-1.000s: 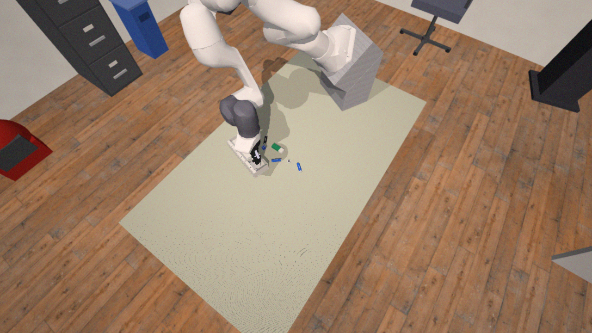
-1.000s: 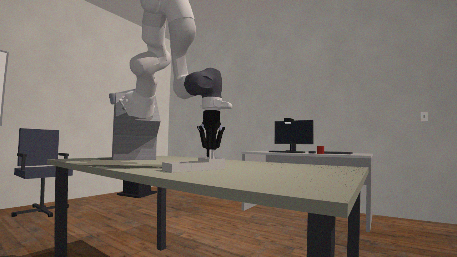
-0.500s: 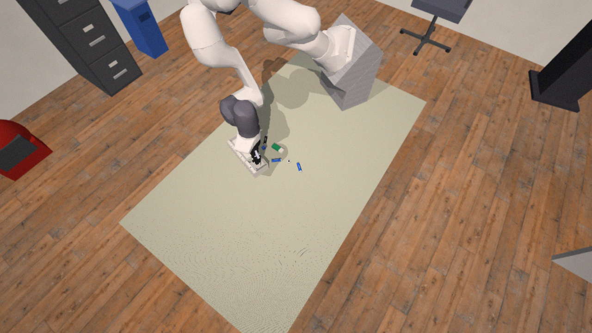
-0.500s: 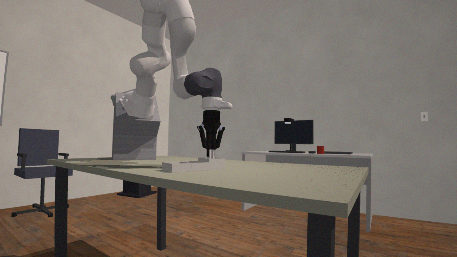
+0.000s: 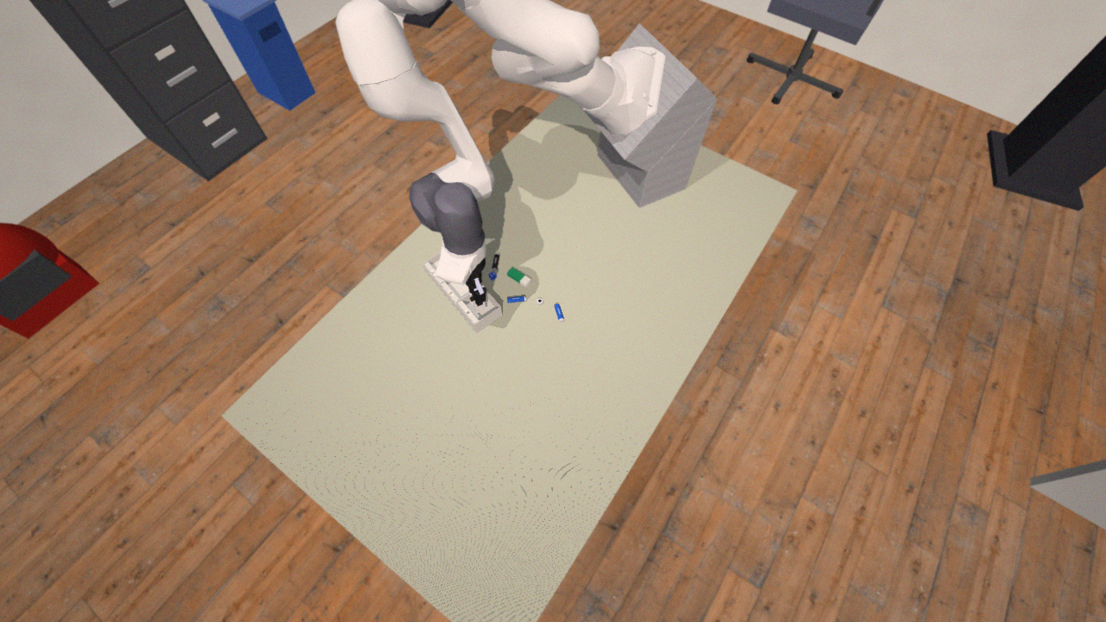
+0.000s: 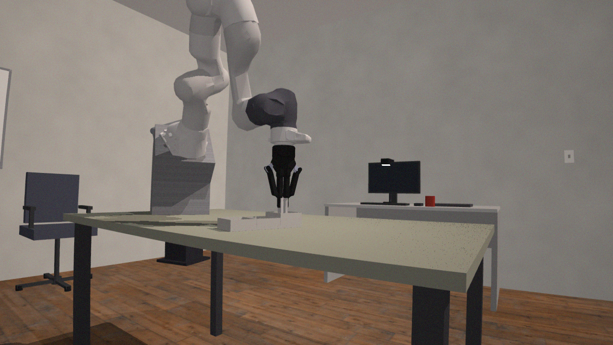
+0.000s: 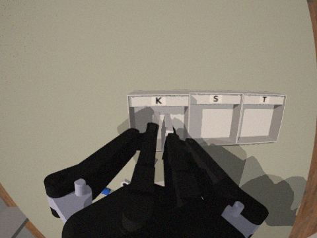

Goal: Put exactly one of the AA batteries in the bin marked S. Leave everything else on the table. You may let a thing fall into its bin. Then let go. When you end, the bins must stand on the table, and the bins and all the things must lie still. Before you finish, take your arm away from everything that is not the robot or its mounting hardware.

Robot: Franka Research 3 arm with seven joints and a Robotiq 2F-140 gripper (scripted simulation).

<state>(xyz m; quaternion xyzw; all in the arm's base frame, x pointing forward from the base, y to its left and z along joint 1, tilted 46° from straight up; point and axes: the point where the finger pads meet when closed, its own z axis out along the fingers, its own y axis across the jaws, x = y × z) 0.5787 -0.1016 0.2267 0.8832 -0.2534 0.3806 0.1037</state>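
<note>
Now: hand 160 mm past the black AA battery, 30 mm to the left of it and 50 mm above it. Round my hand: bin tray (40 mm behind, 70 mm to the right, 40 mm below); white ring (80 mm behind, 140 mm to the left, 60 mm below); blue die (110 mm behind, 10 mm to the right, 50 mm below).
</note>
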